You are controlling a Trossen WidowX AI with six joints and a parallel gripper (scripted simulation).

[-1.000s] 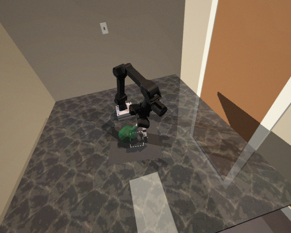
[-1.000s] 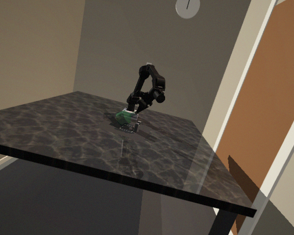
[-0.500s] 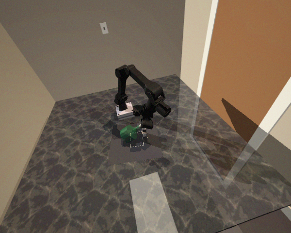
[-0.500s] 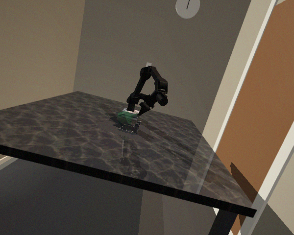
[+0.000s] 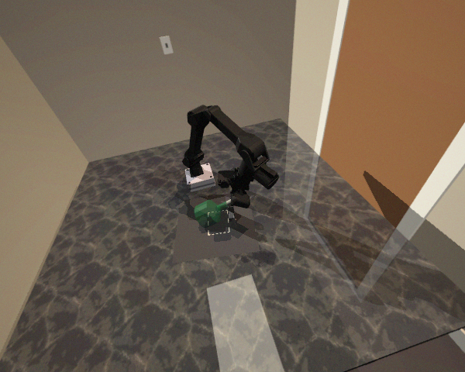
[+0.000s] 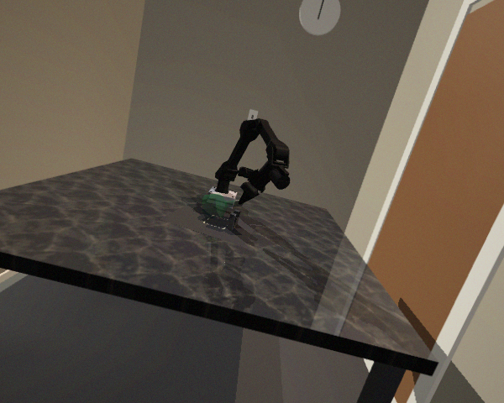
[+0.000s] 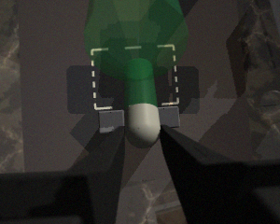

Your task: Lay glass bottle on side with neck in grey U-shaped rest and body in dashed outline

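The green glass bottle is 1 cm behind my gripper tip, 5 cm to the right of it and 2 cm below it. Round my gripper tip: dark mat: 2 cm behind, 8 cm to the right, 10 cm below.
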